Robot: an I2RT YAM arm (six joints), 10 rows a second.
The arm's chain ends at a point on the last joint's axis. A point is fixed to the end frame.
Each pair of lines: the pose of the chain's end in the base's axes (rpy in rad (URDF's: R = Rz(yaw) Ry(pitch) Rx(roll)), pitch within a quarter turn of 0, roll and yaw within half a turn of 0; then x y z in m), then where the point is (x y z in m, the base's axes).
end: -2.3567 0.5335 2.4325 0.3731 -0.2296 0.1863
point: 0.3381 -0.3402 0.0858
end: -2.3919 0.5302 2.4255 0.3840 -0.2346 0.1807
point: 0.3520 -0.3430 0.0768
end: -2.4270 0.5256 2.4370 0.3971 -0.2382 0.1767
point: 0.3699 -0.3447 0.0696
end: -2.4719 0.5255 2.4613 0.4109 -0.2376 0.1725
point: 0.3913 -0.3419 0.0616
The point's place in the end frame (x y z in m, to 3 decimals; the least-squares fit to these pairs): 0.012 0.002 0.153
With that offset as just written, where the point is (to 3 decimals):
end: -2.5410 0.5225 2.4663 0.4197 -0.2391 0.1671
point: 0.408 -0.339 0.051
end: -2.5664 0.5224 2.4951 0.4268 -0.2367 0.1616
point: 0.421 -0.334 0.043
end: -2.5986 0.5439 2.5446 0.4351 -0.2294 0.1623
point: 0.440 -0.326 0.043
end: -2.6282 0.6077 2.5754 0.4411 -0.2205 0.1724
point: 0.458 -0.318 0.055
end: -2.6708 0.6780 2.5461 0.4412 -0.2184 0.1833
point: 0.467 -0.317 0.069
